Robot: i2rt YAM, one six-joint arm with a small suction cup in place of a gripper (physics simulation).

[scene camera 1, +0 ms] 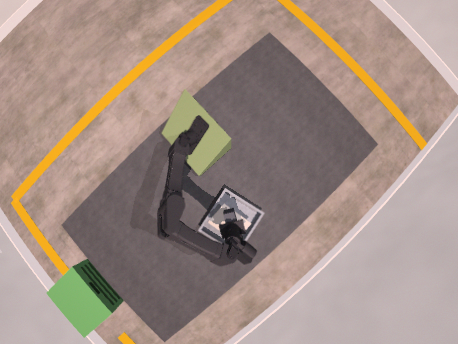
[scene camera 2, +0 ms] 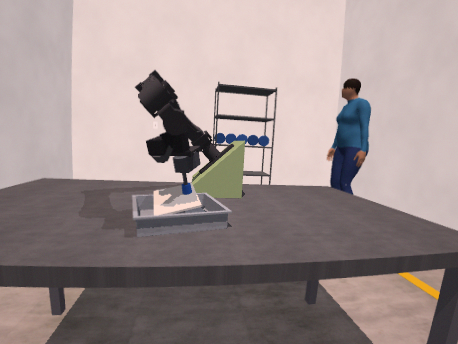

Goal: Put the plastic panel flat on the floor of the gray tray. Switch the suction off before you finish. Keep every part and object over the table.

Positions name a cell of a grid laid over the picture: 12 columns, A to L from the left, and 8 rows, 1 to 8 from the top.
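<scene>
Gray tray: visible in scene camera 1 (G5), also in scene camera 2 (F6).
</scene>
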